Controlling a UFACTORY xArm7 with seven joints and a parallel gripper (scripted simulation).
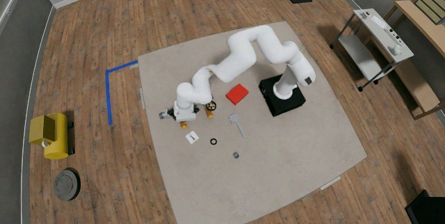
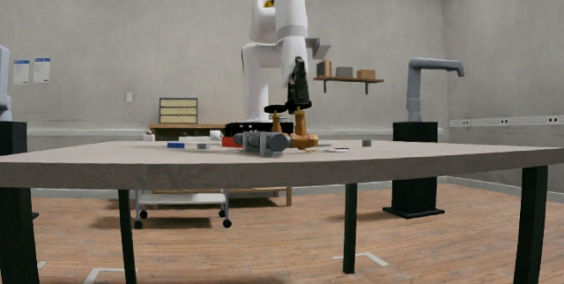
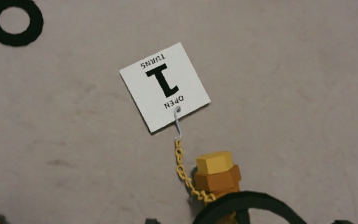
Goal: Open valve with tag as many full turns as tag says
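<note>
My gripper is now 10 cm above the white tag, 9 cm to the right of it and 1 cm past it. Also, from my hand: small grey cylinder (29 cm to the left, 21 cm behind, 10 cm below); then grey scraper (29 cm behind, 11 cm to the left, 10 cm below); then red block (36 cm behind, 9 cm below, 6 cm to the right).
</note>
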